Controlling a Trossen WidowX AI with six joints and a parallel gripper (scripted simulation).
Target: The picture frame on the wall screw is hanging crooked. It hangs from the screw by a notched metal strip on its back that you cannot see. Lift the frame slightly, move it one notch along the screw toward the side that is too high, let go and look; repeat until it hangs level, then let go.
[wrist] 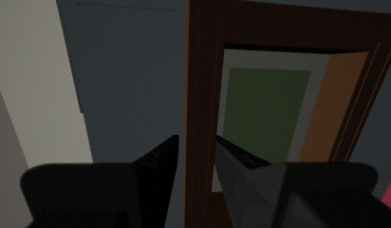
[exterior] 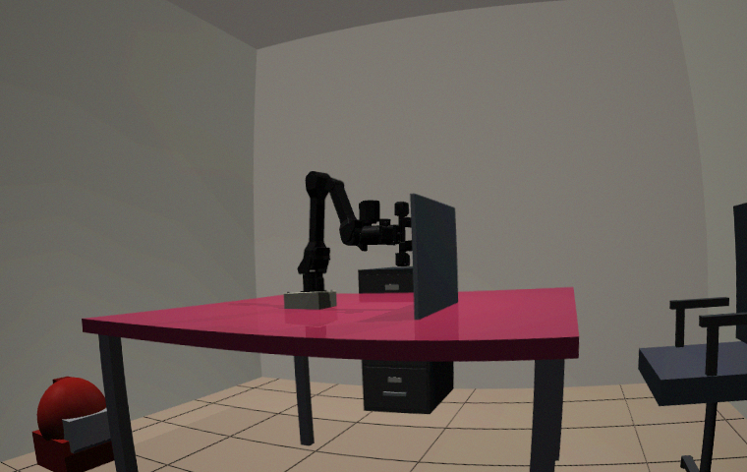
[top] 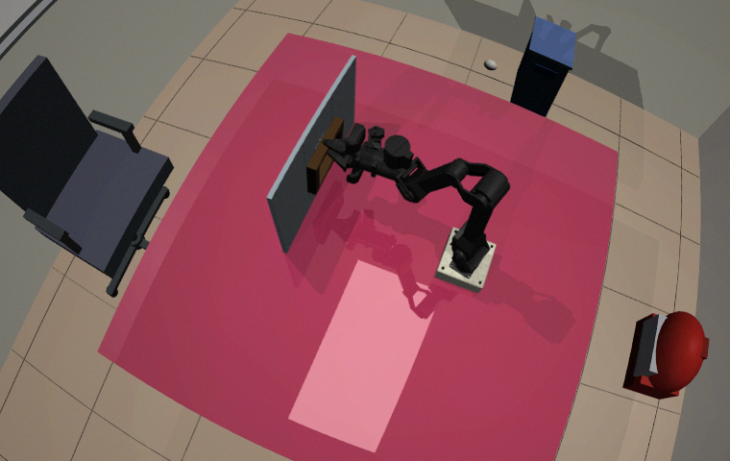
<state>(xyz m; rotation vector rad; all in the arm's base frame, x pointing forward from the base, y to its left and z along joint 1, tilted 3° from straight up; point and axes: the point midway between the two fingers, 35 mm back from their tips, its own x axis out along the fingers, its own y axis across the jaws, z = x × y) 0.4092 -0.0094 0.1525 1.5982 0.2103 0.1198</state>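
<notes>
My gripper tip is 1 cm short of the brown wooden picture frame and 6 cm above it. The rest, counted from my gripper tip: wall panel 2 cm ahead, 1 cm to the right, 7 cm below.
</notes>
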